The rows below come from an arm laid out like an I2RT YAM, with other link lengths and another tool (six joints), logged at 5 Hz.
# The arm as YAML. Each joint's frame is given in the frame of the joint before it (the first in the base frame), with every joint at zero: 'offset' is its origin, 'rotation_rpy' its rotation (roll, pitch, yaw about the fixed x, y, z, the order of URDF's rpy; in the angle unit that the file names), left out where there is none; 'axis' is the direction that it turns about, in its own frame. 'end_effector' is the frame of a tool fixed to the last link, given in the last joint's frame.
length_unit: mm
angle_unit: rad
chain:
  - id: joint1
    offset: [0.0, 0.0, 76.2]
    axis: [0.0, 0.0, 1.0]
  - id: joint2
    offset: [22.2, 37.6, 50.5]
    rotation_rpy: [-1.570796, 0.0, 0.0]
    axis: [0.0, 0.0, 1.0]
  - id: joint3
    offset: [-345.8, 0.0, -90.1]
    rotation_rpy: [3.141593, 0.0, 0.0]
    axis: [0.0, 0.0, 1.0]
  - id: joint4
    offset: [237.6, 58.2, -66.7]
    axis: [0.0, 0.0, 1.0]
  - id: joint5
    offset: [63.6, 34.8, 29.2]
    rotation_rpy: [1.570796, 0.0, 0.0]
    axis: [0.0, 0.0, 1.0]
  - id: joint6
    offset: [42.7, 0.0, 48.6]
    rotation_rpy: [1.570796, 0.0, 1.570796]
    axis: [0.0, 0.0, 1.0]
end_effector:
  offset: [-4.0, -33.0, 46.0]
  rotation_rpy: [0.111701, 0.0, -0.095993]
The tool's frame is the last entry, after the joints.
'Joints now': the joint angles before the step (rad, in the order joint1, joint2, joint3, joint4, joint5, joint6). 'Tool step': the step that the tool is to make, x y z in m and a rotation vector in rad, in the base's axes. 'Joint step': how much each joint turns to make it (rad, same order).
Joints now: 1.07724 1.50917 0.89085 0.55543 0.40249 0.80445
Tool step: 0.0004 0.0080 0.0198 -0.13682 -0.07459 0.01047
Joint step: -0.00048 -0.00565 0.08698 -0.12210 -0.00080 -0.14231
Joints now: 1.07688 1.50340 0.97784 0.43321 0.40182 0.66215
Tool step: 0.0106 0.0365 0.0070 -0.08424 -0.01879 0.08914
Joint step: -0.00094 0.08544 0.13353 -0.08841 -0.08318 -0.07078
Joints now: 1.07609 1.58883 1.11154 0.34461 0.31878 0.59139
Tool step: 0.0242 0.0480 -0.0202 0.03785 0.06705 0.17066
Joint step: -0.03151 0.15070 0.09945 0.04096 -0.21087 0.04956
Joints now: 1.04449 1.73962 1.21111 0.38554 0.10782 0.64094
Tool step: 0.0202 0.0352 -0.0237 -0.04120 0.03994 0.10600
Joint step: -0.02241 0.12194 0.09894 -0.03255 -0.12876 -0.00879
